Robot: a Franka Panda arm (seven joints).
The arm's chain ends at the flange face. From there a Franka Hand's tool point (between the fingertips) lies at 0.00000 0.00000 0.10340 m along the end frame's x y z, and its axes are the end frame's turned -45 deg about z.
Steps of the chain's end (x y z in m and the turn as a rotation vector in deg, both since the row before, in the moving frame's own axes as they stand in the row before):
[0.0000, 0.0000, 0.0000, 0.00, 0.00, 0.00]
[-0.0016, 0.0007, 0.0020, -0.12, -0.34, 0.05]
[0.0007, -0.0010, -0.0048, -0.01, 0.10, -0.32]
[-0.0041, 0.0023, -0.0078, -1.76, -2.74, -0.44]
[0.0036, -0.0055, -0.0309, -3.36, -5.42, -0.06]
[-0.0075, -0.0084, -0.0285, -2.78, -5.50, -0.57]
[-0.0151, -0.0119, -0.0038, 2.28, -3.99, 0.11]
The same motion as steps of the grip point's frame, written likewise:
[0.0000, 0.0000, 0.0000, 0.00, 0.00, 0.00]
[-0.0022, -0.0009, 0.0020, 0.16, -0.33, 0.05]
[0.0013, -0.0001, -0.0048, -0.08, 0.06, -0.32]
[-0.0103, -0.0025, -0.0080, 0.69, -3.18, -0.44]
[-0.0047, -0.0040, -0.0315, 1.46, -6.21, -0.06]
[-0.0099, -0.0147, -0.0291, 1.92, -5.85, -0.57]
[-0.0044, -0.0271, -0.0041, 4.43, -1.21, 0.11]

